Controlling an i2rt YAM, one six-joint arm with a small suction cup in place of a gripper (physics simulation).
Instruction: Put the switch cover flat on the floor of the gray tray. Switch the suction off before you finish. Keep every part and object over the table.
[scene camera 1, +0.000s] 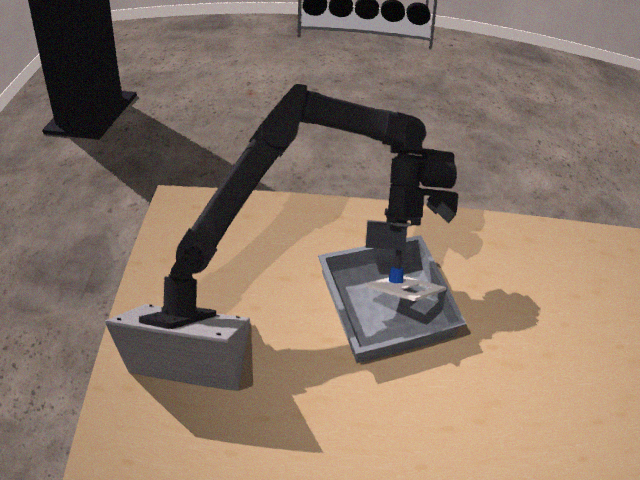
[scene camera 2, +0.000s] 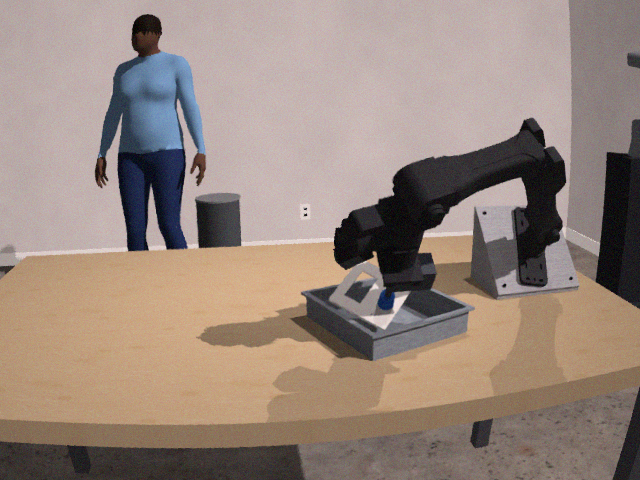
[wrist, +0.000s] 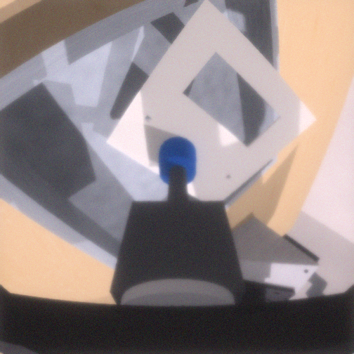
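Observation:
The white switch cover (scene camera 1: 383, 285) (scene camera 2: 379, 320) (wrist: 215, 155), a square plate with a rectangular opening, hangs on my blue suction cup (scene camera 1: 396, 275) (scene camera 2: 386, 300) (wrist: 177, 160). The cup is on the plate's solid part, off to one side of the opening. The cover is tilted. In scene camera 2 its lower corner is down inside the gray tray (scene camera 1: 408, 344) (scene camera 2: 421, 335) (wrist: 55, 226), and its opening end rises above the rim. Whether the cover touches the tray's wall or floor cannot be told. The tray is upright on the table, with arm shadows across its floor.
The tray's raised walls surround the cup and cover. The arm's gray base block (scene camera 1: 180, 356) (scene camera 2: 491, 263) stands on the wooden table (scene camera 1: 465, 413) (scene camera 2: 155, 372). A person (scene camera 2: 152, 108) and a gray bin (scene camera 2: 218, 222) are behind the table. A dark pillar (scene camera 1: 77, 67) stands on the floor beyond it.

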